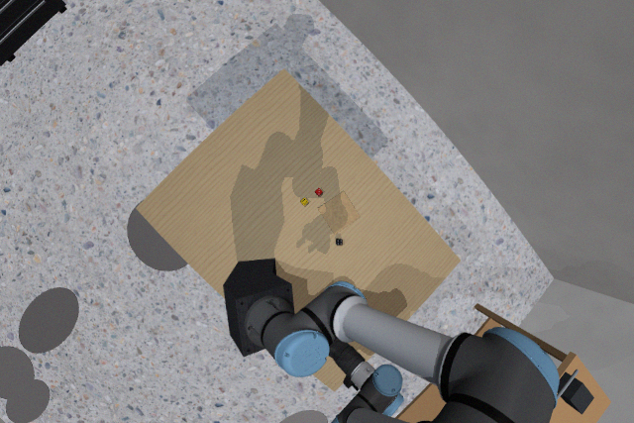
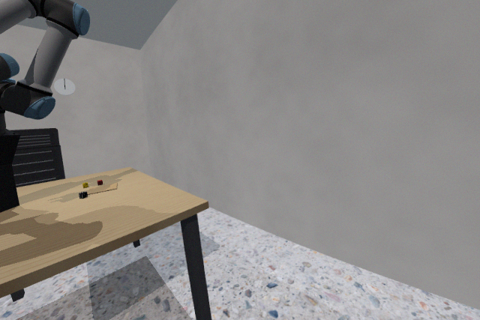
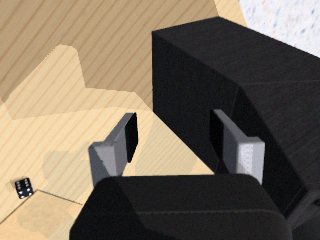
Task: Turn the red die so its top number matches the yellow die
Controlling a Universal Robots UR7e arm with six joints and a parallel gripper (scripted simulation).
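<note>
My hand is 29 cm short of the black die, 25 cm above it and 11 cm to the right of it. Also, from my hand: tan mat 38 cm ahead, 26 cm below, 20 cm to the left; red die 38 cm ahead, 33 cm to the left, 25 cm below; yellow die 34 cm to the left, 31 cm ahead, 25 cm below.
</note>
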